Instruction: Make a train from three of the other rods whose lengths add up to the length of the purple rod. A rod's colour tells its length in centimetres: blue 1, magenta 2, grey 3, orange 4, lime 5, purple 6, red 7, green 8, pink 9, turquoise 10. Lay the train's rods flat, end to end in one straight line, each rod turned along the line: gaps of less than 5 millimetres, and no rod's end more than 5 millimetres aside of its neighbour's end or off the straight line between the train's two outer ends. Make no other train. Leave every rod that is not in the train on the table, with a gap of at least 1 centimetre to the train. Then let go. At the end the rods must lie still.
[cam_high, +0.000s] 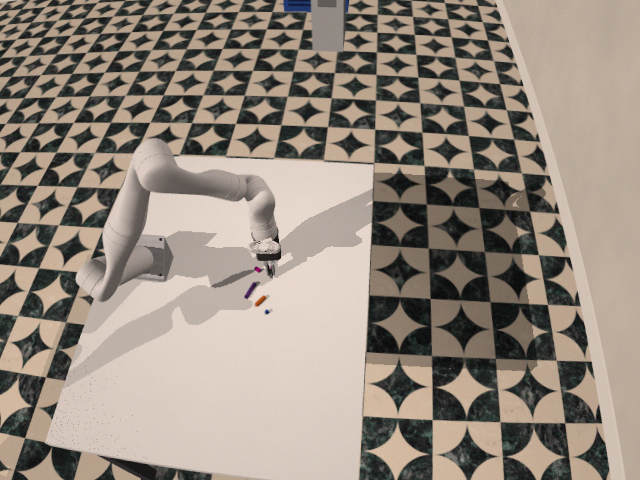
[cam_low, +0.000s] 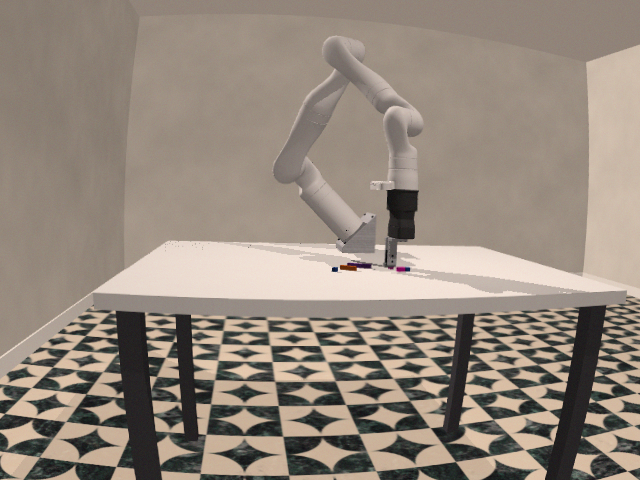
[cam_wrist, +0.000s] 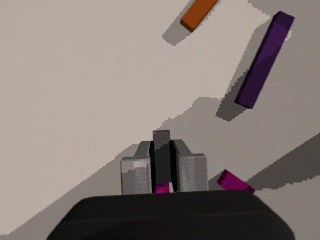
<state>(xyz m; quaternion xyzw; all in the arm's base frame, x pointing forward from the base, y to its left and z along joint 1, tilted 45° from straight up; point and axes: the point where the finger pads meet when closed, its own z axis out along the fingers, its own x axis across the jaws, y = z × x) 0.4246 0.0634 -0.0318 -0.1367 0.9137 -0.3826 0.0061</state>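
The grey rod is 2 cm below my hand. Round my hand: purple rod: 7 cm to the right, 5 cm behind, 3 cm below; orange rod: 10 cm to the right, 3 cm below, 1 cm behind.
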